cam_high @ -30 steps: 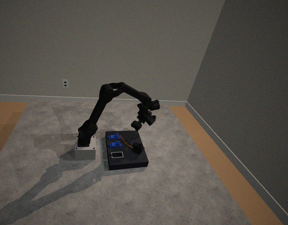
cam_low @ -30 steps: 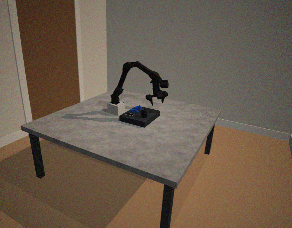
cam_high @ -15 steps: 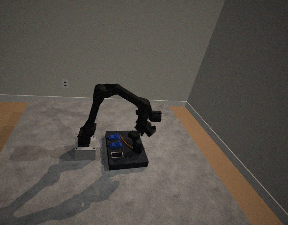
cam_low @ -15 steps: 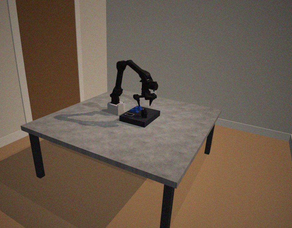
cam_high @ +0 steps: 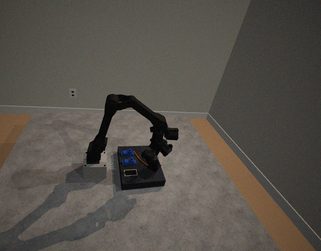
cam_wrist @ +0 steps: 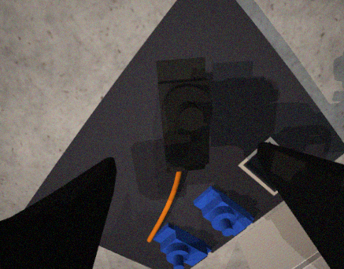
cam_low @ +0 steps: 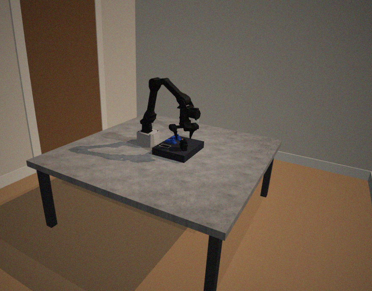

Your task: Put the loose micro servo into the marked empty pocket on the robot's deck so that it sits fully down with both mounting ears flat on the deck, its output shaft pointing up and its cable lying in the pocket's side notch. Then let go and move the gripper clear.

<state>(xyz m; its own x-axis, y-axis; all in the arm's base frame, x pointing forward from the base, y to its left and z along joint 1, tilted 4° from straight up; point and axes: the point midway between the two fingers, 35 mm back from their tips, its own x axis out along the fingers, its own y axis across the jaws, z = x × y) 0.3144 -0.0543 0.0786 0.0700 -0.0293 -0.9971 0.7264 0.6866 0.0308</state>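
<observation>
My gripper tip is 10 mm past the dark deck, 50 mm to the right of it and 90 mm above it.
</observation>
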